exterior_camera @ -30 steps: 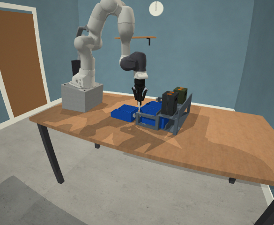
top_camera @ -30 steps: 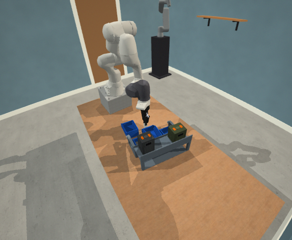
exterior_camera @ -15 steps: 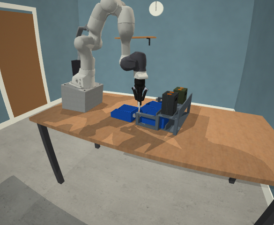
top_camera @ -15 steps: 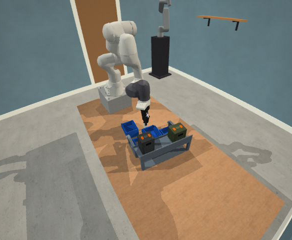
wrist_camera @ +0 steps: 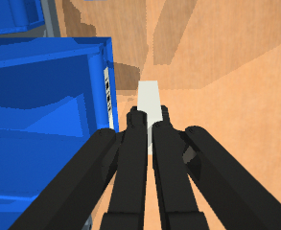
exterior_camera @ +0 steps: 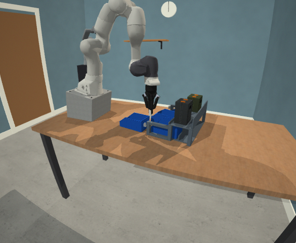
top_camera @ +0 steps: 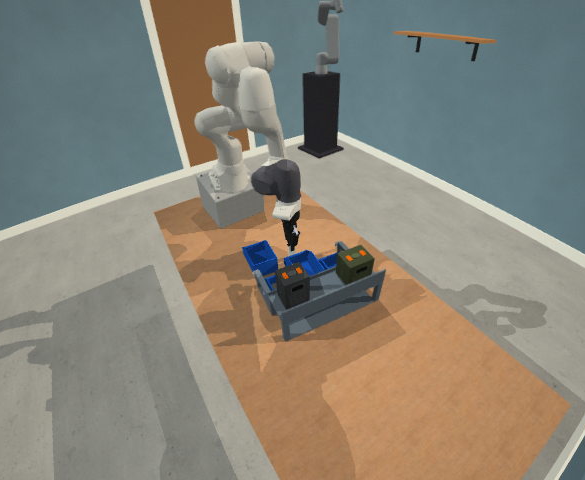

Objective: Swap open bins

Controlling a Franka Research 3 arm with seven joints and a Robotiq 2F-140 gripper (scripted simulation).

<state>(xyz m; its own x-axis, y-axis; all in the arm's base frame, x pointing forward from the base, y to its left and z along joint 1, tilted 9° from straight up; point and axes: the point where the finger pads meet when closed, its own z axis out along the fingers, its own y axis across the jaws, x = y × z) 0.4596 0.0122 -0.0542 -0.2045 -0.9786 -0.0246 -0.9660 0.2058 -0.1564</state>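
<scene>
My gripper is now 80 mm short of the shelf lip, 10 mm to the left of it and 50 mm above it. Also, from my hand: black box (240 mm ahead, 170 mm to the right, 110 mm above); then green box (290 mm ahead, 60 mm to the left, 90 mm above).
</scene>
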